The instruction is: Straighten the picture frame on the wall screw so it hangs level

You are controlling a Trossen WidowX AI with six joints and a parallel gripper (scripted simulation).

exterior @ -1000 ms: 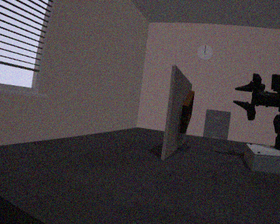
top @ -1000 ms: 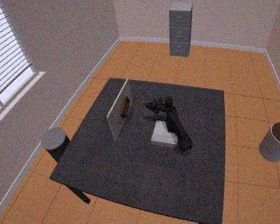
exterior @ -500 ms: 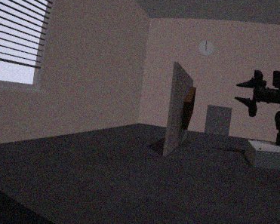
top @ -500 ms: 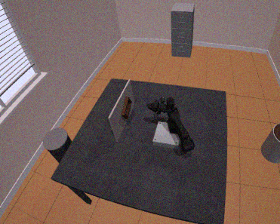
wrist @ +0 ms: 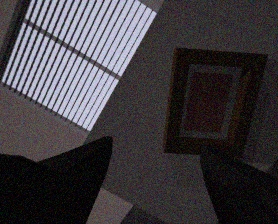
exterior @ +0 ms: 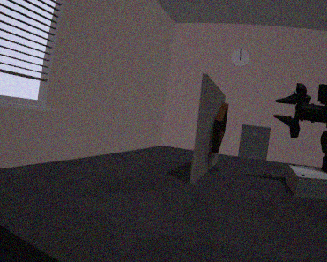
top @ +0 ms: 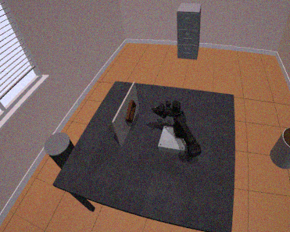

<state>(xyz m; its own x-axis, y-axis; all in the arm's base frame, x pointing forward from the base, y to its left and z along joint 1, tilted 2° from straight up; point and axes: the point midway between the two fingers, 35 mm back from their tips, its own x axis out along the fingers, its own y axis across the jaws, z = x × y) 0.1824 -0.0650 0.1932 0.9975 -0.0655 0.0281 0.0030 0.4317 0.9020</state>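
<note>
The picture frame is 20 cm ahead of my gripper tip, 9 cm below it and 4 cm to the right of it. From my gripper tip the other things lie so: upright wall panel 21 cm ahead, 10 cm below, 2 cm to the right.
</note>
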